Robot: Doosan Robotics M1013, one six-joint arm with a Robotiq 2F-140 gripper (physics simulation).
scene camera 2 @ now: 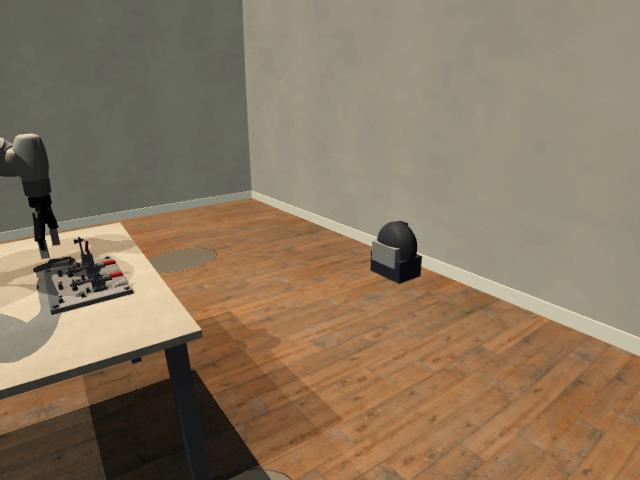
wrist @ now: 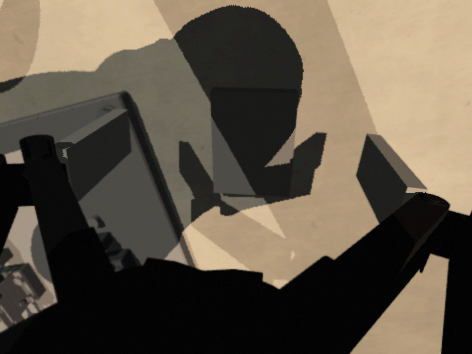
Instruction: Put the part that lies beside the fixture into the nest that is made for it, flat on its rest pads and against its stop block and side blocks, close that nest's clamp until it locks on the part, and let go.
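Frame: origin at the arm's base, x ahead, y left, z up, level; millimetres.
Seen in the pictures: gripper, fingertip midpoint: (scene camera 2: 51, 251) (wrist: 242, 143).
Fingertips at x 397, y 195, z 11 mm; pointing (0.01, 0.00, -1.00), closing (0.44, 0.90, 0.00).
Note:
A point is followed by its place in that frame.
The part (wrist: 255, 142) {z -29, x 412, y 195 mm} is a flat rectangular block, mostly in shadow, lying on the table beside the fixture (scene camera 2: 67, 304) {z -29, x 346, y -227 mm} (wrist: 142, 212) {z -29, x 438, y 84 mm} in the wrist view. In the scene view a dark, shadowed shape behind the fixture may be the part. My gripper (scene camera 2: 50, 245) {z 11, x 397, y 196 mm} (wrist: 242, 143) {z 11, x 397, y 196 mm} is open and empty, above the table at the fixture's far side. In the wrist view its left finger overlaps the fixture plate, its right finger is over the table, and the part shows between them. The fixture carries clamps with red handles (scene camera 2: 109, 262) {z 12, x 523, y -91 mm} (scene camera 2: 115, 274) {z 7, x 506, y -199 mm} (scene camera 2: 86, 246) {z 49, x 487, y 24 mm}; one handle stands upright. Nest details are too small to tell.
The table (scene camera 2: 129, 322) {z -44, x 454, y -430 mm} has its right edge close to the fixture. A dark dome on a box (scene camera 2: 397, 253) stands on the floor near the right wall. Shadows of the arm and gripper fall across the table and the part.

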